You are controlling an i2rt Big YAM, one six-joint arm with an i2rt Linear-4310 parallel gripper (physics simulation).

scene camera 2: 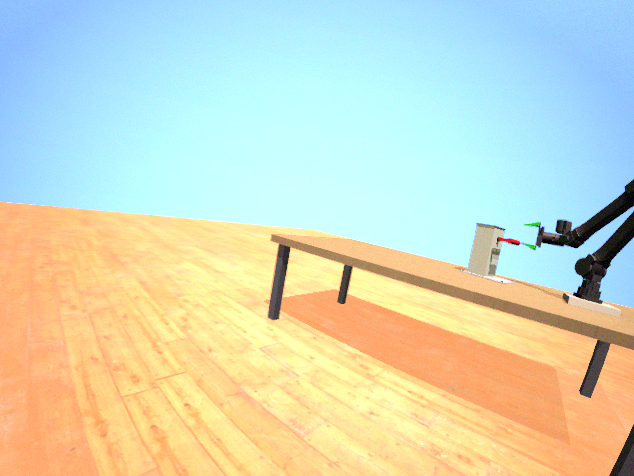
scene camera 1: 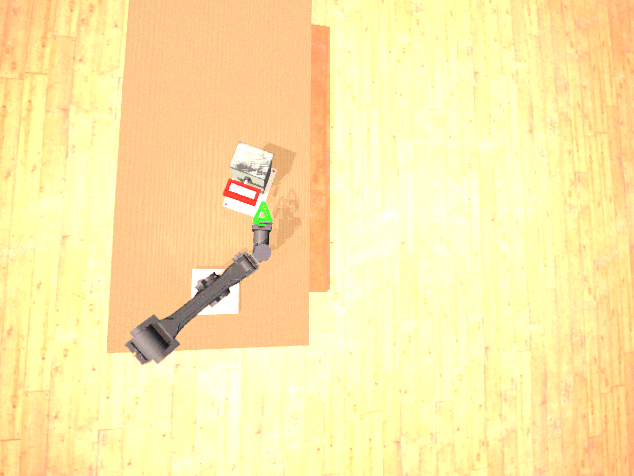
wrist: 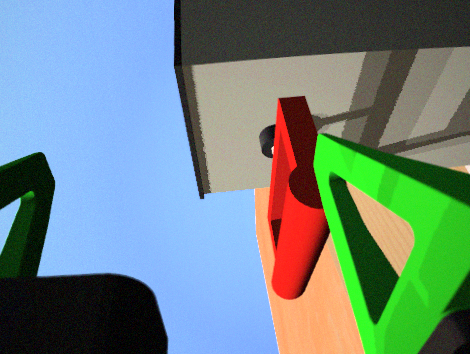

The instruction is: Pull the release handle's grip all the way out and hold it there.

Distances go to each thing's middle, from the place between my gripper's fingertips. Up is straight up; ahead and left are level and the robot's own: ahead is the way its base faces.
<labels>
My hand is 26 cm above the white base plate [scene camera 1: 230, 203], 13 cm short of it and 4 cm to the right of it.
</labels>
